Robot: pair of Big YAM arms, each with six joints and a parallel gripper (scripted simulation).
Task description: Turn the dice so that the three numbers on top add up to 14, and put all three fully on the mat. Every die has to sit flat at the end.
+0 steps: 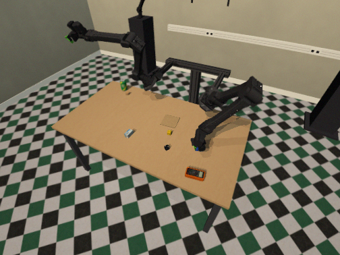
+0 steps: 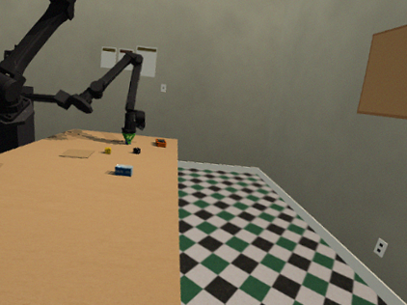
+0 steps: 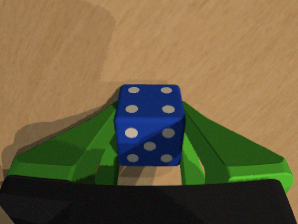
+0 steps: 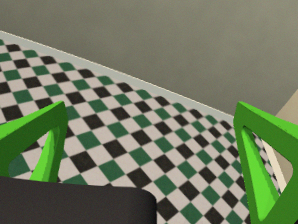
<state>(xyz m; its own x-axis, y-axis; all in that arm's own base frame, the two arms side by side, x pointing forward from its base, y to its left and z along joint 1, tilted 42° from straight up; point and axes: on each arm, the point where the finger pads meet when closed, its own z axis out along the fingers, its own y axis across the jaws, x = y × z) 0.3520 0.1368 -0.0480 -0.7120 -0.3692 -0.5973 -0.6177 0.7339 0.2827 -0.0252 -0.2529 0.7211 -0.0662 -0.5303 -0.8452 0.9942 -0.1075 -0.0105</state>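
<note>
Now: left hand right at the blue die. The rest, counted from my left hand: black die 200 mm to the right, 110 mm ahead; tan mat 340 mm to the right, 170 mm behind, 10 mm below; yellow die 270 mm to the right, 30 mm behind.
</note>
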